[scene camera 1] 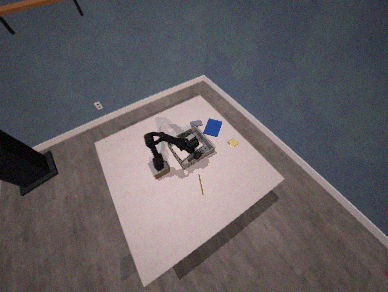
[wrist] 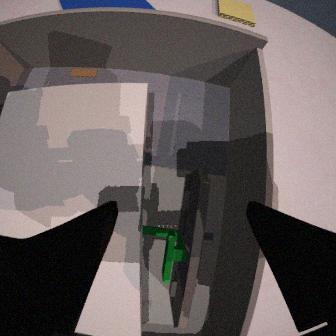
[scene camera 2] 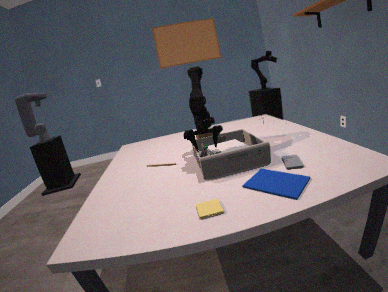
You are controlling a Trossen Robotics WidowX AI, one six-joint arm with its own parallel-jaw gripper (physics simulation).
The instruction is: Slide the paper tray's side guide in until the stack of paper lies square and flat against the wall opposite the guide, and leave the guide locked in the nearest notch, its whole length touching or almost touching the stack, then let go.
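Frame: origin at the arm's base, x left, y up, z ahead, level; millimetres.
Seen in the pictures: gripper, fingertip midpoint: (scene camera 1: pixel 195 152) (wrist: pixel 182 208) (scene camera 2: pixel 207 149); arm's base at its link origin: (scene camera 1: pixel 159 166).
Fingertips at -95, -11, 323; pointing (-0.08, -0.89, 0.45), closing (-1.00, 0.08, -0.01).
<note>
Pixels of each thing's middle, then the offset from my fingertips to it, as dx, dy, dz.
- grey paper tray at the middle of its body: (wrist: pixel 66 186) (scene camera 2: pixel 226 149) (scene camera 1: pixel 190 146) +94, -24, +13
- white paper stack at the middle of its body: (wrist: pixel 53 205) (scene camera 2: pixel 230 150) (scene camera 1: pixel 187 146) +118, -42, -6
- side guide at the middle of its body: (wrist: pixel 173 242) (scene camera 2: pixel 206 152) +3, -28, -31
- blue book at the middle of its body: (scene camera 2: pixel 276 182) (scene camera 1: pixel 212 127) +136, -68, +359
- yellow note pad at the middle of its body: (wrist: pixel 235 9) (scene camera 2: pixel 209 208) (scene camera 1: pixel 233 142) -132, -67, +367
- small grey object at the middle of its body: (scene camera 2: pixel 292 161) (scene camera 1: pixel 196 123) +291, -67, +263
- brown stick at the middle of its body: (scene camera 2: pixel 160 165) (scene camera 1: pixel 200 184) -226, -69, -144
The grey paper tray (scene camera 1: pixel 205 136) (scene camera 2: pixel 237 161) (wrist: pixel 150 40) stands on the table. The white paper stack (scene camera 2: pixel 233 144) (wrist: pixel 95 107) lies in its left part in the wrist view; its near left part is hidden by a finger. The side guide (wrist: pixel 191 215), a dark upright plate with a green latch (wrist: pixel 171 255), stands between the stack and the right wall. A gap shows between plate and stack; the latch's arm reaches the stack's edge. My gripper (scene camera 1: pixel 198 151) (scene camera 2: pixel 206 148) (wrist: pixel 183 208) is open and empty, one finger over the stack, the other over the right wall side.
A blue book (scene camera 1: pixel 213 127) (scene camera 2: pixel 277 183) (wrist: pixel 105 4) and a yellow note pad (scene camera 1: pixel 233 143) (scene camera 2: pixel 210 209) (wrist: pixel 236 12) lie beyond the tray's far wall. A small grey object (scene camera 1: pixel 196 123) (scene camera 2: pixel 292 161) lies near the book. A brown stick (scene camera 1: pixel 201 184) (scene camera 2: pixel 161 165) lies beside the tray.
</note>
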